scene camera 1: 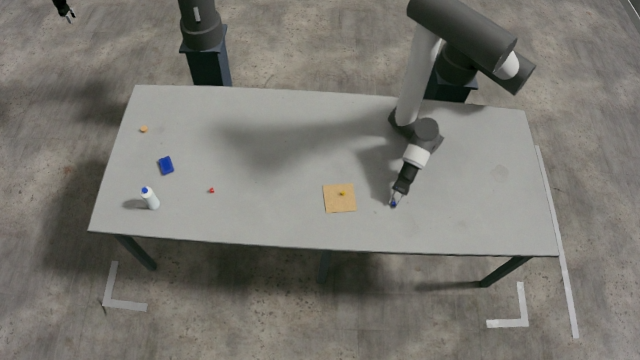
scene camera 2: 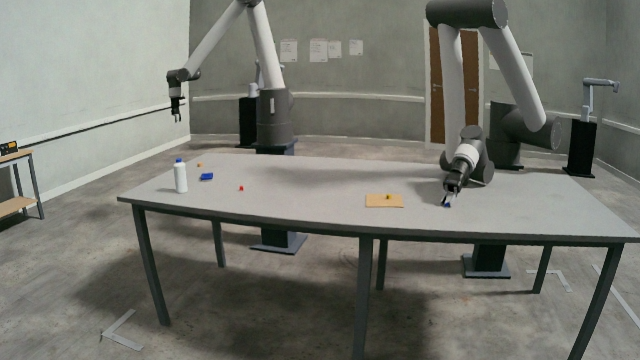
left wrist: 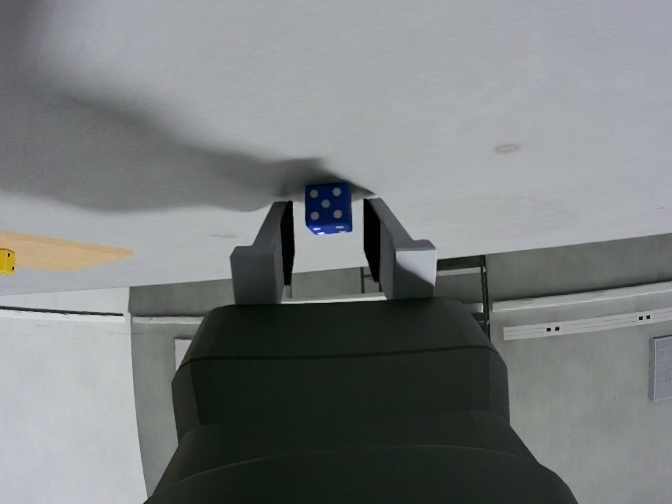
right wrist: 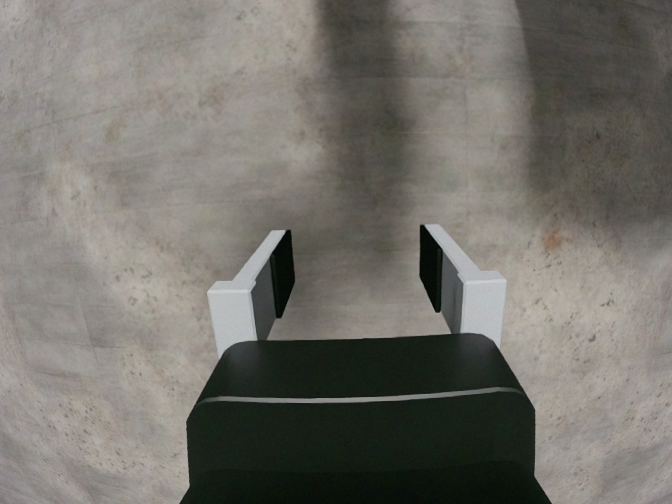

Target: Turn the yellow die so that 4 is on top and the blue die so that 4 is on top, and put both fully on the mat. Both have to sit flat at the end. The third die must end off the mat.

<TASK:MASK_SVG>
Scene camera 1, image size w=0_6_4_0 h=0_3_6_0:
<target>tan mat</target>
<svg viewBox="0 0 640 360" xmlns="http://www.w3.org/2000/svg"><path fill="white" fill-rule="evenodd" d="M353 183L323 185L326 213L357 211Z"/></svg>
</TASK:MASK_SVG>
